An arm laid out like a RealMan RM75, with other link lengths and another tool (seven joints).
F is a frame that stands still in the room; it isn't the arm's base.
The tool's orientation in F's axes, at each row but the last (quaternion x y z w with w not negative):
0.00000 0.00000 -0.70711 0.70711
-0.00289 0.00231 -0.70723 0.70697
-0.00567 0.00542 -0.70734 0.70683
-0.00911 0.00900 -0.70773 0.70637
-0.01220 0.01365 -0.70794 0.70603
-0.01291 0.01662 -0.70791 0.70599
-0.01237 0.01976 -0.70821 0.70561
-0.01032 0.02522 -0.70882 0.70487
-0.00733 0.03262 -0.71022 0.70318
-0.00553 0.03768 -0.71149 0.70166
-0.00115 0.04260 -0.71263 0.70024
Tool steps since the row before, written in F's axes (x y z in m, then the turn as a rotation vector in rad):
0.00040 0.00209 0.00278 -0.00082 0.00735 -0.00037
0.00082 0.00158 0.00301 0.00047 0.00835 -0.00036
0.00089 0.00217 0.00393 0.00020 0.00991 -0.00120
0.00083 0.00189 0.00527 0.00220 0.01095 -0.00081
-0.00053 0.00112 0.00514 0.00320 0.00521 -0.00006
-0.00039 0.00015 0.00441 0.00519 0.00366 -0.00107
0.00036 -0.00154 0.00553 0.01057 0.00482 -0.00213
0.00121 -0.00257 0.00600 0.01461 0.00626 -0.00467
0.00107 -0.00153 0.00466 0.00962 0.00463 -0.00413
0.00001 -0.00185 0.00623 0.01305 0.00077 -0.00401
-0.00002 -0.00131 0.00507 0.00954 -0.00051 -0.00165
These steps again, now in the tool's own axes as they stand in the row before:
-0.00209 0.00040 0.00278 -0.00735 -0.00082 -0.00037
-0.00158 0.00080 0.00302 -0.00835 0.00047 -0.00035
-0.00217 0.00083 0.00394 -0.00991 0.00021 -0.00119
-0.00189 0.00069 0.00529 -0.01095 0.00220 -0.00075
-0.00113 -0.00072 0.00511 -0.00522 0.00319 0.00005
-0.00017 -0.00057 0.00439 -0.00367 0.00522 -0.00087
0.00148 0.00011 0.00556 -0.00484 0.01064 -0.00170
0.00244 0.00092 0.00611 -0.00625 0.01479 -0.00406
0.00135 0.00082 0.00476 -0.00459 0.00980 -0.00375
0.00157 -0.00035 0.00630 -0.00079 0.01326 -0.00324
0.00101 -0.00032 0.00513 0.00042 0.00963 -0.00103

